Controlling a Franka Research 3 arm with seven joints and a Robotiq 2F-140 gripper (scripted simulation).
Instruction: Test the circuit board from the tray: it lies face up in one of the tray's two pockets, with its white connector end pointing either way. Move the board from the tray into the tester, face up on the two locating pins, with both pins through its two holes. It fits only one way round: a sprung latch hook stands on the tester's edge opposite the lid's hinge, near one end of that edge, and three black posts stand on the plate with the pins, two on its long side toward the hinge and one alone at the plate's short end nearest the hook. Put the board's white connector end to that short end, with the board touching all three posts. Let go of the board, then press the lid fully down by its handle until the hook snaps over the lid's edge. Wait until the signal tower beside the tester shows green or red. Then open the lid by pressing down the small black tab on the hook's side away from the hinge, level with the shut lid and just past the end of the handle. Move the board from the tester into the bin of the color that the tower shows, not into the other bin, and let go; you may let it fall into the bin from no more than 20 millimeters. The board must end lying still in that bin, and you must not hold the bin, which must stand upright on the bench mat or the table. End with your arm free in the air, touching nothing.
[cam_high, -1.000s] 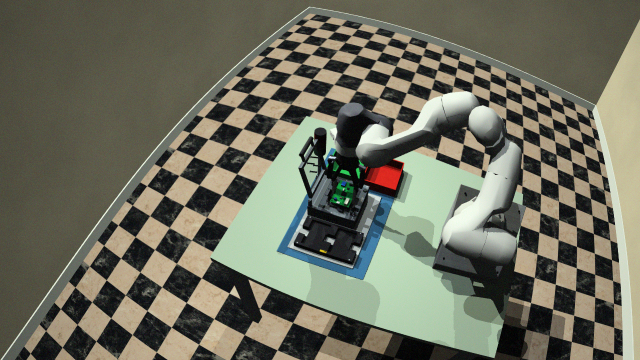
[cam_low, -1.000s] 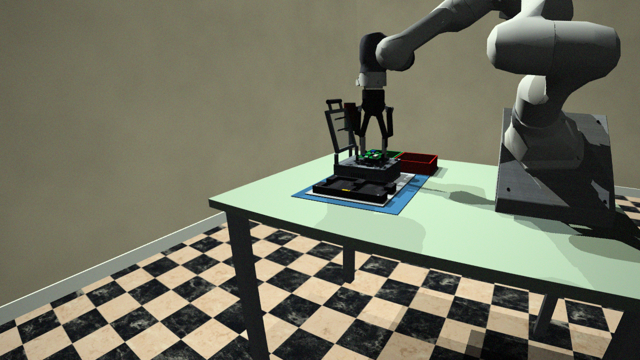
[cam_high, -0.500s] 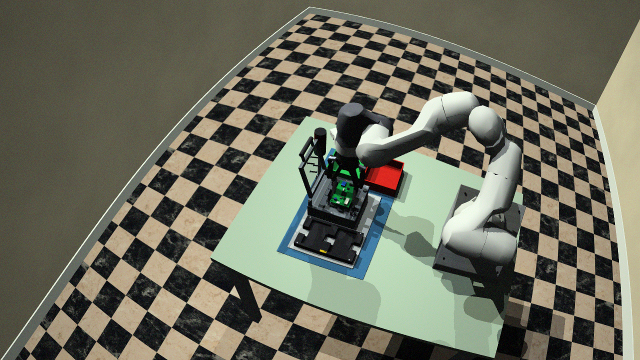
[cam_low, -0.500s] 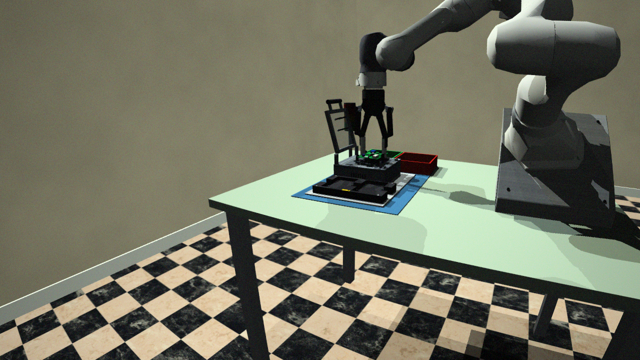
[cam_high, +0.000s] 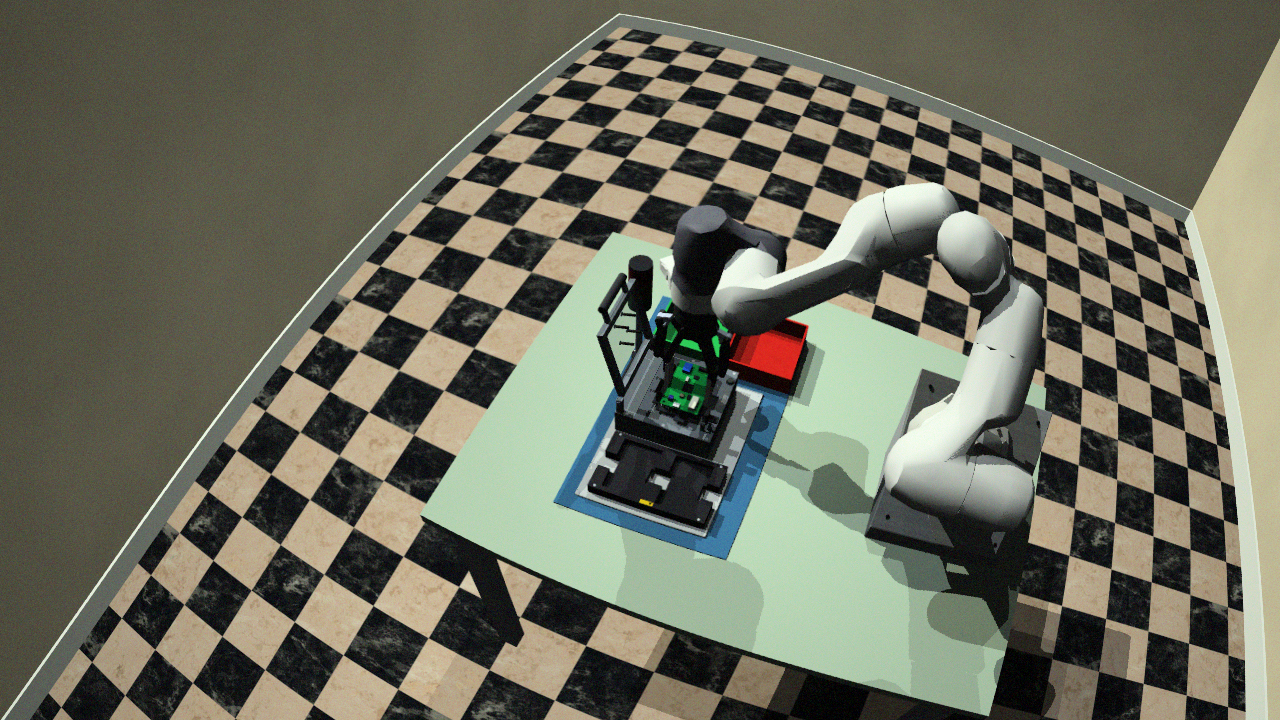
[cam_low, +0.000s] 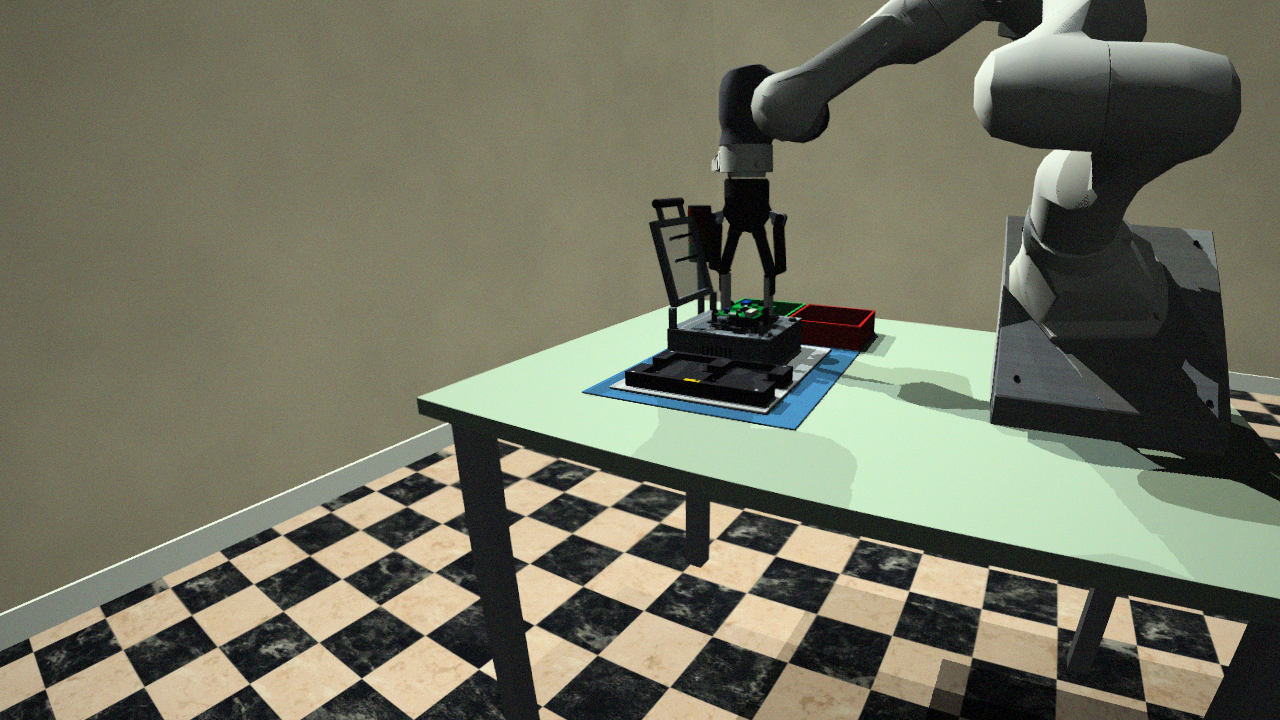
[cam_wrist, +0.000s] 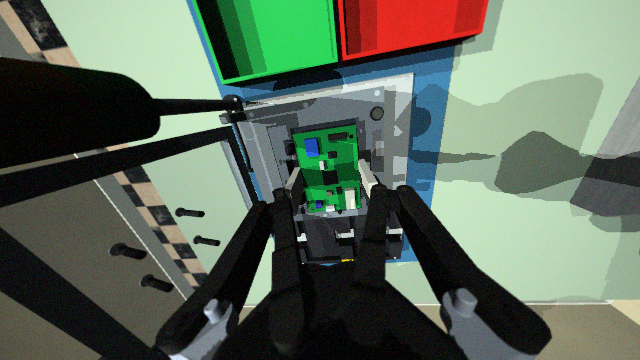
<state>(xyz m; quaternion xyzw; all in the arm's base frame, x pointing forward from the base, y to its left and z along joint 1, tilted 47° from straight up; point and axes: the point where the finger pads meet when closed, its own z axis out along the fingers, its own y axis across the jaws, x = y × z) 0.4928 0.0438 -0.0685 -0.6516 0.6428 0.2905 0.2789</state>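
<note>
My hand is 2 cm above the green circuit board. Also, from my hand: tester plate 4 cm below, 1 cm to the left, 1 cm ahead; tester lid 13 cm ahead, 8 cm above; green bin 20 cm to the right, 9 cm below, 5 cm ahead.
</note>
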